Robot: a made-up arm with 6 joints. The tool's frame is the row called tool. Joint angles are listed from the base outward. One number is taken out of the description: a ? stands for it. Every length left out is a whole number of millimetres.
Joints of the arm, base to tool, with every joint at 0 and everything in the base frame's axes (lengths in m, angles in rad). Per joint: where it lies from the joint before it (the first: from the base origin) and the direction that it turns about. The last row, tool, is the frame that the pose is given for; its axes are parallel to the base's.
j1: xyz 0 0 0.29 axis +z
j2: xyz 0 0 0 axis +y
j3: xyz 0 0 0.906 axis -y
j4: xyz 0.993 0 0 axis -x
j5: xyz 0 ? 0 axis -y
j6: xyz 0 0 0 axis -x
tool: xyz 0 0 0
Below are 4 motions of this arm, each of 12 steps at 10 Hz.
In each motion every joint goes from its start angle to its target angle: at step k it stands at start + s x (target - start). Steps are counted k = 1, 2, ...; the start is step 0. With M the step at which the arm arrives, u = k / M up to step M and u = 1 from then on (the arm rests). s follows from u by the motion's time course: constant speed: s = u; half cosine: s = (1 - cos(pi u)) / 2; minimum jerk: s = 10 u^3 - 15 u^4 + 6 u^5.
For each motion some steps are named. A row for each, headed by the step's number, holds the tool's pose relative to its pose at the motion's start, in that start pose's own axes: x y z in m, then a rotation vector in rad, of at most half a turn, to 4 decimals.
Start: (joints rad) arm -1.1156 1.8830 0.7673 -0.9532 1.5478 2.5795
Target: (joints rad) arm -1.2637 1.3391 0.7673 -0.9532 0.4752 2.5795
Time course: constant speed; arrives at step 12
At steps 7, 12:
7: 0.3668 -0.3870 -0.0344 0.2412 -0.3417 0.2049
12: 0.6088 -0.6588 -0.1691 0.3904 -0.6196 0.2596

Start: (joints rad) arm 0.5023 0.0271 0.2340 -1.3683 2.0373 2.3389
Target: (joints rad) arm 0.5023 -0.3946 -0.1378 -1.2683 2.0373 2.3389
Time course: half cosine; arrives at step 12
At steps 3, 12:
3: 0.0305 -0.0442 -0.0174 0.0130 -0.0060 -0.0079
12: 0.1991 -0.2651 -0.1745 0.0881 -0.0399 -0.0559

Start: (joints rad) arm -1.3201 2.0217 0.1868 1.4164 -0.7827 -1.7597
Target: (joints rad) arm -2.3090 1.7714 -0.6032 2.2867 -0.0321 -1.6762
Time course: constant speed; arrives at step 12
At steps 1, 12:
1: 0.0308 -0.0468 -0.0279 -0.0345 0.0532 0.0718
12: -0.0399 -0.4376 -0.4819 -0.1805 0.5220 1.2883

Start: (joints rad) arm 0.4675 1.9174 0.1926 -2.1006 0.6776 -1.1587
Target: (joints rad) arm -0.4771 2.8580 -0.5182 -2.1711 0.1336 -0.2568
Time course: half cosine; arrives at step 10
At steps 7, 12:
7: -0.2547 -0.0510 1.0278 -0.6438 -0.9664 -1.1975
12: -0.5353 0.0115 1.0934 -0.7107 -1.0220 -1.6752

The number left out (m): -0.258
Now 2 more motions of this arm.
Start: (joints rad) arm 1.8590 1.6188 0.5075 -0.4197 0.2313 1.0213
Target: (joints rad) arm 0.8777 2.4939 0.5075 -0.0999 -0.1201 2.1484
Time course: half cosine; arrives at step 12
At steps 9, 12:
9: -0.2709 0.6085 -1.2104 -0.3051 0.3746 0.8977
12: -0.3648 0.8214 -1.2462 -0.2969 0.2482 1.0679

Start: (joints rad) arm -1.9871 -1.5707 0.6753 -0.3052 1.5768 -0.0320
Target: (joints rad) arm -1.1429 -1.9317 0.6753 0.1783 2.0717 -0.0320
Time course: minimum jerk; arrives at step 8
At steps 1, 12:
1: 0.0140 -0.0169 0.0063 -0.0064 -0.0161 -0.0022
12: 0.3935 -1.1210 0.8811 -0.6298 -0.8503 0.0908

